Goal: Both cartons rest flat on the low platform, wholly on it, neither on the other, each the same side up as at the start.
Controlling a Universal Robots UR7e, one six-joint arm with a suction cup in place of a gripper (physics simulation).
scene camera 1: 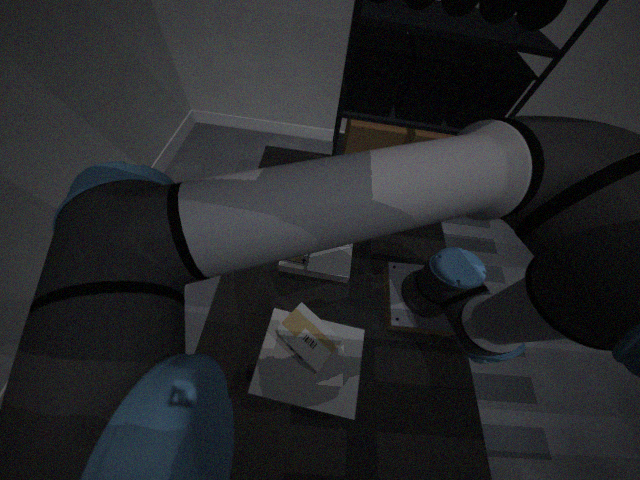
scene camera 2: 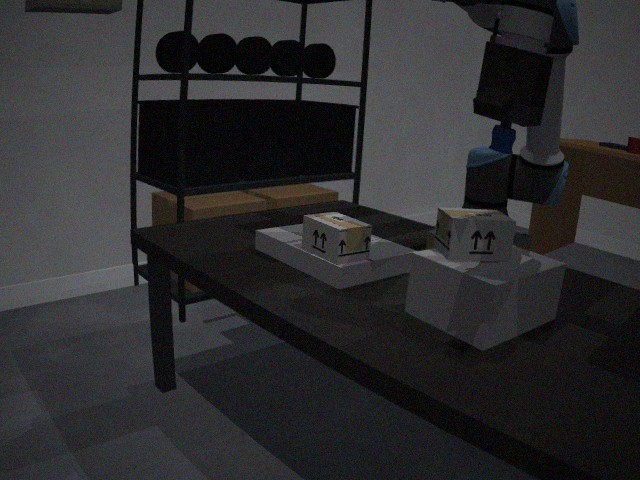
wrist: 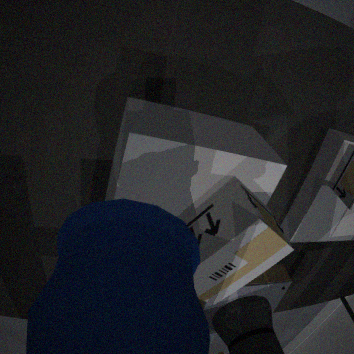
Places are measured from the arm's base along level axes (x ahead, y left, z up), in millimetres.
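Pixels of known places: hand, tool point: [scene camera 2: 500,150] [wrist: 126,258]; arm's base, link origin: [scene camera 1: 424,293] [wrist: 240,313].
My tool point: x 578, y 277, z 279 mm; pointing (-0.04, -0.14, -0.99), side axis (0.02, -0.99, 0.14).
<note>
Ahead of a thing's pixels: the offset from my tool point to its middle. Level surfaces: height alone.
One carton @[dx -204, dy -124, dz -186 mm] [scene camera 1: 307,335] [scene camera 2: 480,237] [wrist: 234,241], white with yellow tape and a barcode on top, rests upright on the tall pale block @[dx -213, dy -80, dz -286 mm] [scene camera 1: 297,395] [scene camera 2: 439,294] [wrist: 155,172]. Its side arrows point up. The other carton @[dx -165, dy -436, dz -260 mm] [scene camera 2: 336,240] [wrist: 346,186] sits upright on the low white platform @[dx -245, dy -505, dz -322 mm] [scene camera 1: 328,268] [scene camera 2: 289,250] [wrist: 312,220]; the arm hides most of it in scene camera 1. My blue suction cup [scene camera 2: 503,140] [wrist: 125,240] shows above the carton on the block in scene camera 2, apart from it and holding nothing. The cup is hidden in scene camera 1.
The dark table @[dz -346 mm] [scene camera 1: 418,413] [scene camera 2: 356,330] carries both supports. The robot's base plate [scene camera 1: 395,304] is beside the tall block. A shelf rack [scene camera 2: 184,155] with dark round things stands behind the table's far end. A wooden bench [scene camera 2: 594,178] stands at the right in scene camera 2.
</note>
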